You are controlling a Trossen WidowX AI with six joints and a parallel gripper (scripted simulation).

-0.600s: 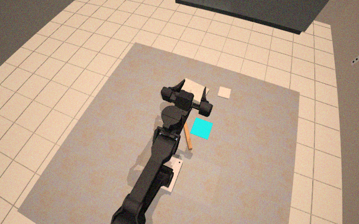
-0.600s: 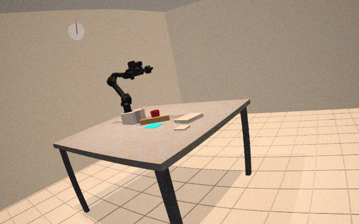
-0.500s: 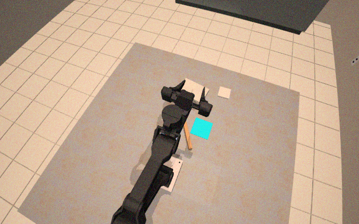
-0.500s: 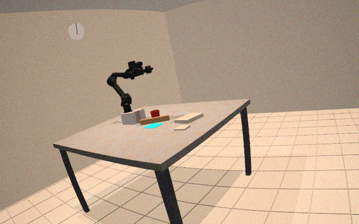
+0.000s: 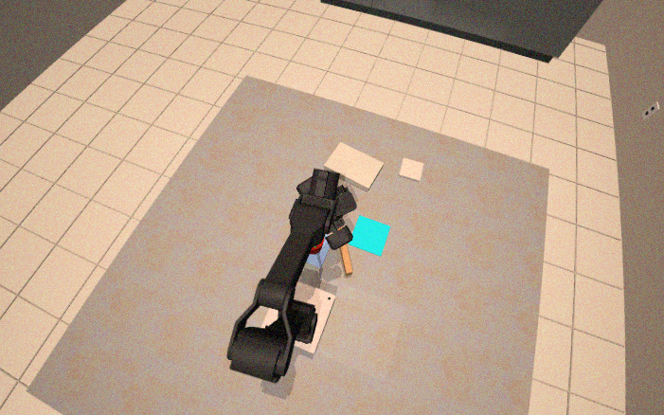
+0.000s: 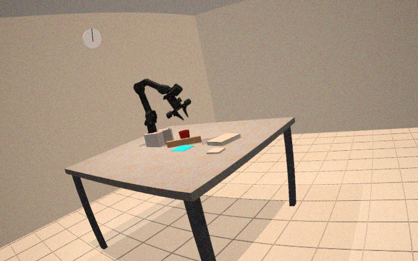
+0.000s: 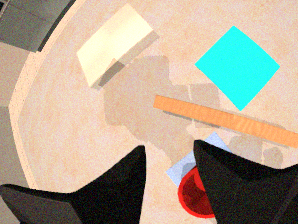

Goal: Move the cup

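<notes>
Now: gripper tip 7 cm past the red cup, 3 cm to the right of it and 12 cm above it. The rest, counted from my gripper tip: pale blue pad 7 cm behind, 3 cm to the left, 17 cm below; wooden bar 2 cm behind, 5 cm to the right, 15 cm below; cyan pad 4 cm ahead, 13 cm to the right, 17 cm below.
</notes>
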